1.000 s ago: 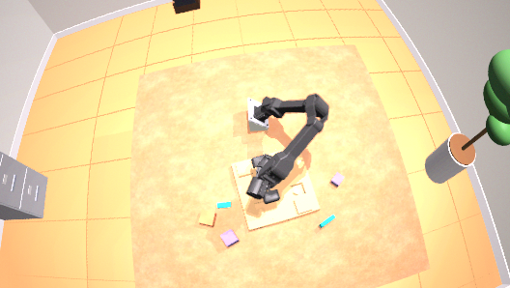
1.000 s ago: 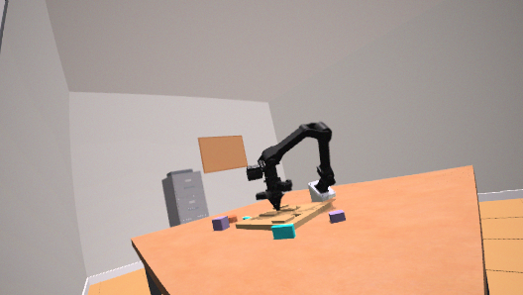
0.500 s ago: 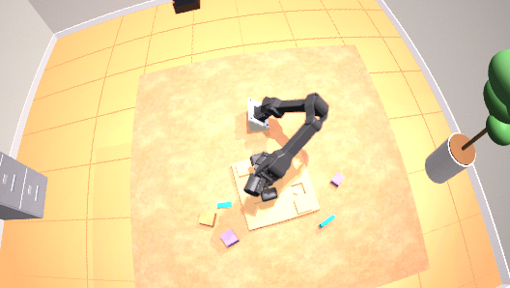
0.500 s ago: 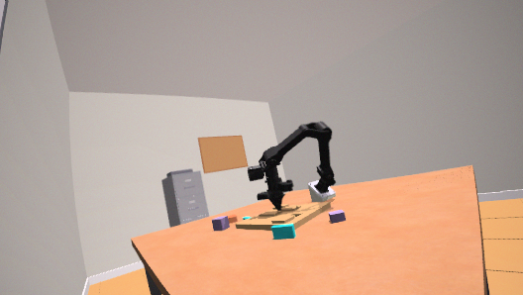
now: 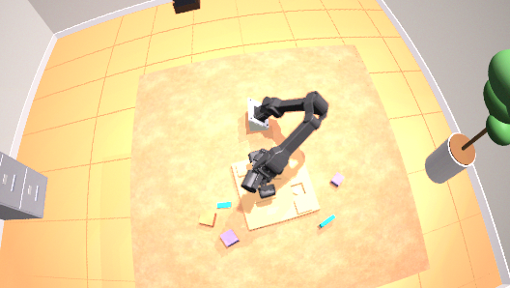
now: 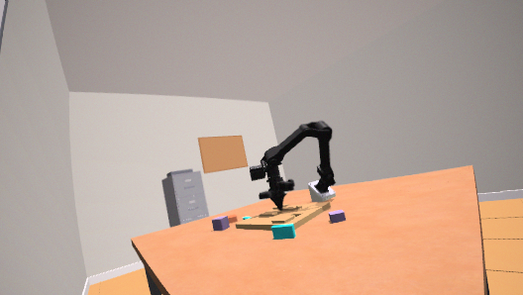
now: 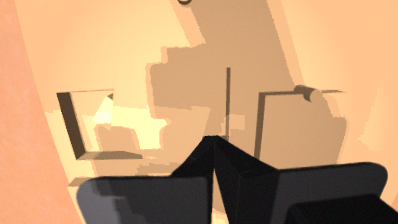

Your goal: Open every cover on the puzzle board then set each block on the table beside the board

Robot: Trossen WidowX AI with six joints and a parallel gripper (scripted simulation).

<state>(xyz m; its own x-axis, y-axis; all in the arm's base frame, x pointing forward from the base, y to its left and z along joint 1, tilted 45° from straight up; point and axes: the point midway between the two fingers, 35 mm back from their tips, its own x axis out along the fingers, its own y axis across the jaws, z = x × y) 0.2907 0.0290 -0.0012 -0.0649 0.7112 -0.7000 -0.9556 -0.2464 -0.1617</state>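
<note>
Now: gripper tip 16 cm to the left of the cyan block, 10 cm short of it and 2 cm above it. Also, from my gripper tip: orange block (22 cm to the right, 16 cm ahead, 1 cm below).
</note>
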